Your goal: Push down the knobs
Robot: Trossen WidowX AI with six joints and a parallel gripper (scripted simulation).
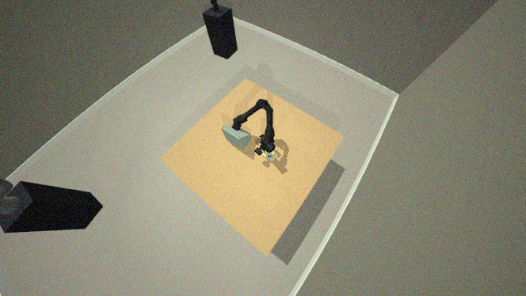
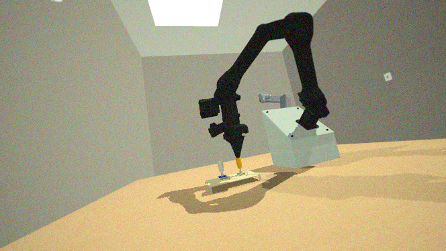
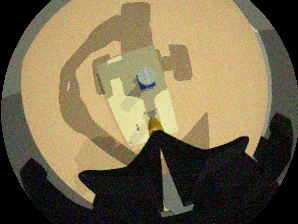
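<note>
Now: the orange knob 1 cm below my gripper tip.
</note>
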